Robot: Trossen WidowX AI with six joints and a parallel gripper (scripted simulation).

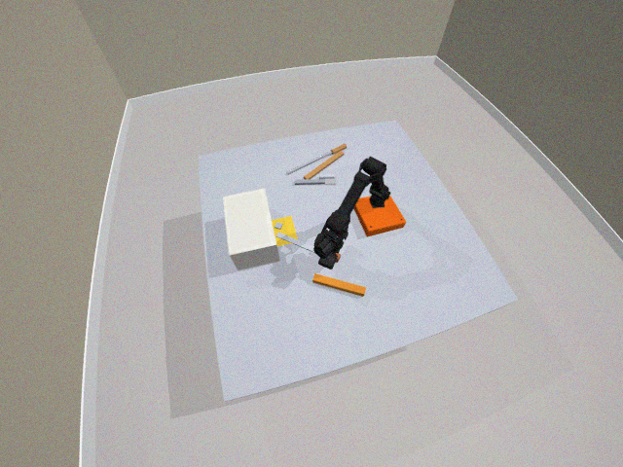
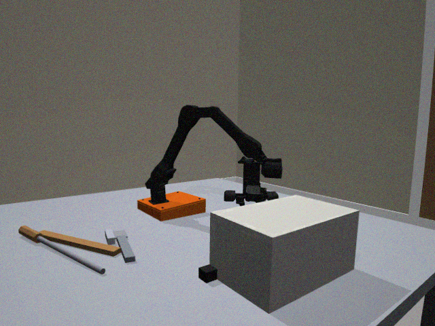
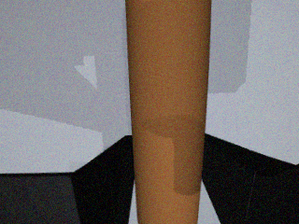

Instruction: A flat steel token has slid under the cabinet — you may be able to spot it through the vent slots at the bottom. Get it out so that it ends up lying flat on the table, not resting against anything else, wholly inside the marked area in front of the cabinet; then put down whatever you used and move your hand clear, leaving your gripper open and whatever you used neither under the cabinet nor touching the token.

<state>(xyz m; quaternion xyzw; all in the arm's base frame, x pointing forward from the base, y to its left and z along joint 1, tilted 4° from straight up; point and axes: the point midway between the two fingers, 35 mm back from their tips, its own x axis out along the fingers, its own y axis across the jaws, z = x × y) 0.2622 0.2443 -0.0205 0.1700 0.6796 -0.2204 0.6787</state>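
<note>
The orange flat bar is 10 mm behind my gripper tip, 140 mm to the left of it and 10 mm above it. The rest, counted from my gripper tip: small grey token 220 mm ahead, 190 mm to the right; then wooden stick 50 mm behind, 570 mm to the right.
</note>
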